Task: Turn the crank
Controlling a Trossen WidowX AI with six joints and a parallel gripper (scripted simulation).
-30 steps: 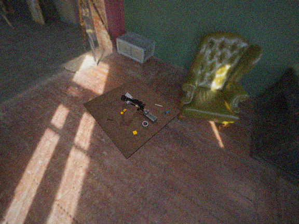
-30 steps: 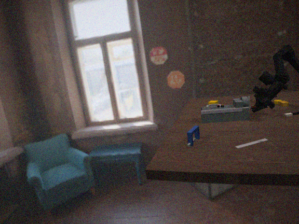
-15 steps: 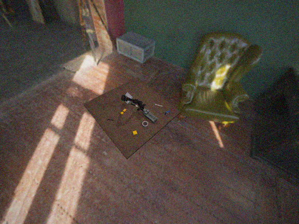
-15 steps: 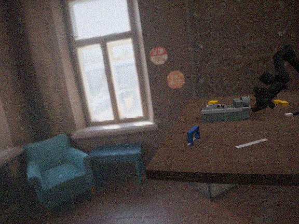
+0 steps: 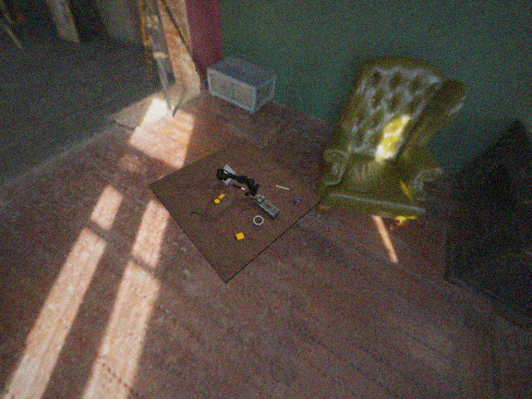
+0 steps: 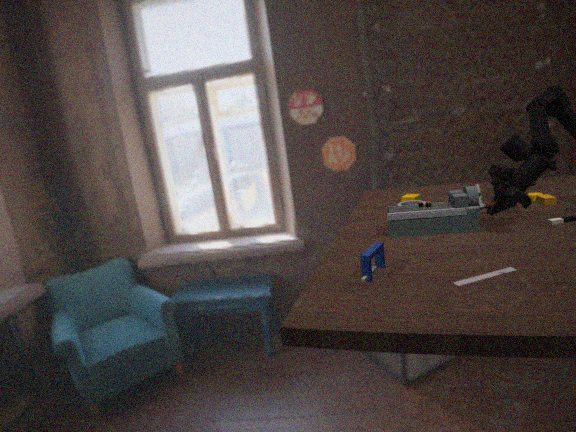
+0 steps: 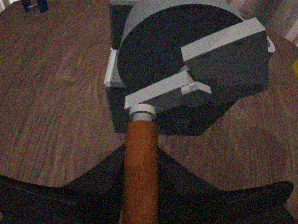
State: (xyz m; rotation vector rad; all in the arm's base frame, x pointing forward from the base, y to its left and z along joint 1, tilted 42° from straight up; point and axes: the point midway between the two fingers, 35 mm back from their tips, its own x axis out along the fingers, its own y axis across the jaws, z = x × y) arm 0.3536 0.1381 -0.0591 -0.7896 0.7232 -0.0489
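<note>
Now: gripper tip 19 cm short of the red pointer, 2 cm to the right of it and 4 cm below it. The rest, counted from my gripper tip: blue u-shaped piece 26 cm ahead, 36 cm to the left, 1 cm below; then white strip 2 cm ahead, 34 cm to the left, 4 cm below; then crank handle 2 cm behind, 2 cm above.
</note>
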